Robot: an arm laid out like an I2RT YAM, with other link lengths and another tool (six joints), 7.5 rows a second.
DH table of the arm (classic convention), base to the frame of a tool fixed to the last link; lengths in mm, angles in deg. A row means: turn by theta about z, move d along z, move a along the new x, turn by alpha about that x. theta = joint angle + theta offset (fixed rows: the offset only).
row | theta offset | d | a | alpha
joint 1 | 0 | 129.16 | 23 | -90
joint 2 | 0 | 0 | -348.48 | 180
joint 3 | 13.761 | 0 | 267.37 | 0
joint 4 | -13.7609 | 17.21 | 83.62 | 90
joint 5 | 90 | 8.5 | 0 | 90
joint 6 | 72 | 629.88 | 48.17 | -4.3
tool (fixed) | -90 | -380.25 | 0 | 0
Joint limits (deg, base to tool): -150..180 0..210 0..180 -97..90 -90..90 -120..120
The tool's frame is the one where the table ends.
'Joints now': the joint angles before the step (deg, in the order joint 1, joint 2, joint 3, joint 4, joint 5, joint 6). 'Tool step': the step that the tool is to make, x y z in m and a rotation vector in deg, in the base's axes. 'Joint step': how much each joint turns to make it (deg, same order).
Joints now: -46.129, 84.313, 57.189, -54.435, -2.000, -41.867
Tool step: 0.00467, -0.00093, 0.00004, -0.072, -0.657, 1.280
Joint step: 0.000, 0.000, 0.000, 0.459, -0.612, -1.202
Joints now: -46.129, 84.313, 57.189, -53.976, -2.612, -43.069
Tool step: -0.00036, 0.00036, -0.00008, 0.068, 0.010, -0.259
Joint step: 0.000, 0.000, -0.001, -0.043, 0.001, 0.262
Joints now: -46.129, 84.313, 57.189, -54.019, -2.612, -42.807
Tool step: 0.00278, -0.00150, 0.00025, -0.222, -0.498, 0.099
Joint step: 0.000, -0.001, -0.001, 0.502, -0.218, -0.066
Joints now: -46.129, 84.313, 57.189, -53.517, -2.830, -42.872
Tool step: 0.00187, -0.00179, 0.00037, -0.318, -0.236, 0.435
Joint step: -0.001, 0.001, 0.000, 0.372, -0.023, -0.439
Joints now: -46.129, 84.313, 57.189, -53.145, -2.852, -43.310
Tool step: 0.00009, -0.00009, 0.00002, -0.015, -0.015, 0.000
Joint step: 0.000, 0.001, 0.001, 0.021, 0.000, 0.000
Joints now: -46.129, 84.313, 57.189, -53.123, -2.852, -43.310
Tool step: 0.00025, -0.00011, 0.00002, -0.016, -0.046, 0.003
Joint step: 0.001, 0.000, -0.001, 0.044, -0.022, 0.002
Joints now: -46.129, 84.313, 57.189, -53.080, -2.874, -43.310
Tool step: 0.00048, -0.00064, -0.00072, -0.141, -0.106, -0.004
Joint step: 0.000, -0.001, -0.198, 0.372, 0.022, 0.000
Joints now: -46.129, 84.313, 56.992, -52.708, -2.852, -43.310
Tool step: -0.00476, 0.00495, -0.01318, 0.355, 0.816, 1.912
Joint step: 0.000, 0.000, -2.820, 1.902, 0.021, -1.945
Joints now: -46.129, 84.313, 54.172, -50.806, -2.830, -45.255
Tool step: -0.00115, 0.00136, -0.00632, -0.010, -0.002, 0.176
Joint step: 0.001, 0.000, -1.420, 1.419, -0.022, -0.174
